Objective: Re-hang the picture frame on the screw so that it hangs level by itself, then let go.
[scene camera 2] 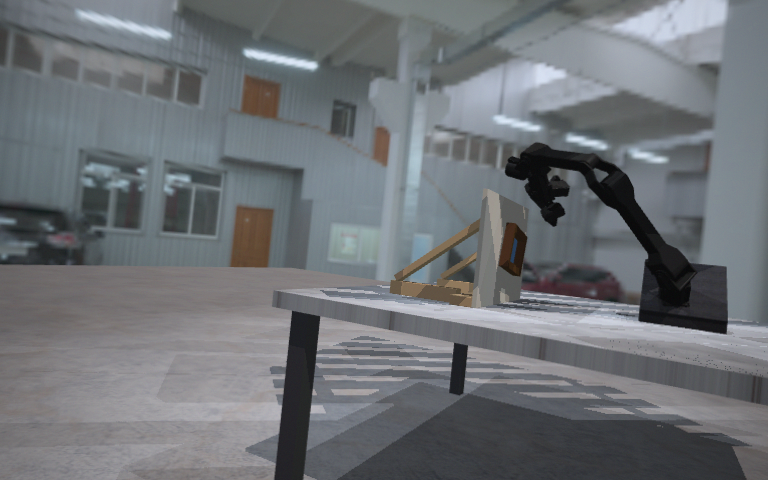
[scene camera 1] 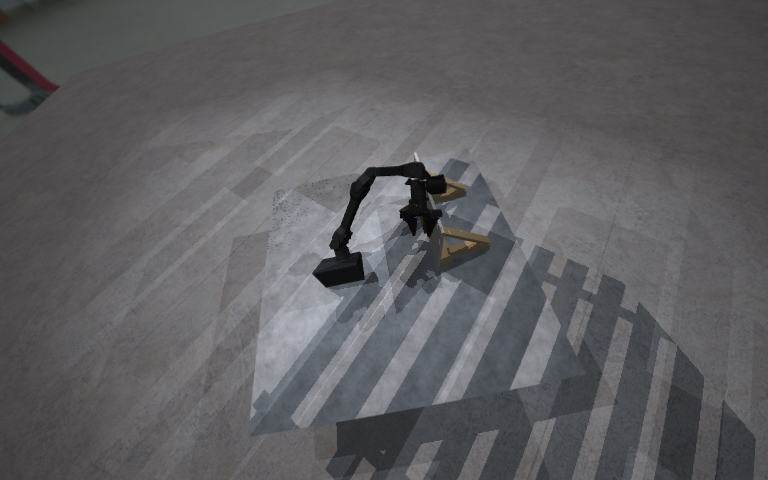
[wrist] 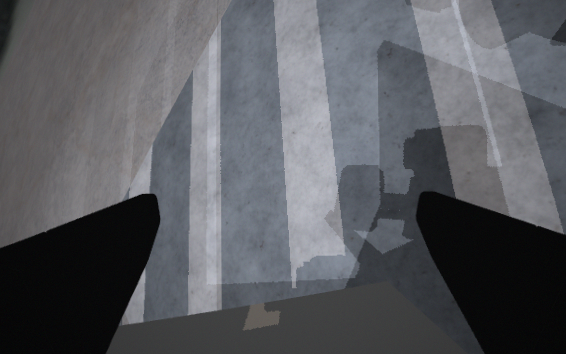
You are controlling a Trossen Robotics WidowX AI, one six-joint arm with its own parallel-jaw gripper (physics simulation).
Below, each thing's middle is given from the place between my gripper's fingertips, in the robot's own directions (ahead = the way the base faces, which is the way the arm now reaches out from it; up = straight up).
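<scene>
Pale upright board (scene camera 2: 493,285): from my hand, 10 cm ahead, 20 cm to the left, 13 cm below. Wooden stand (scene camera 2: 459,293): 24 cm ahead of my hand, 19 cm to the left, 16 cm below.
</scene>
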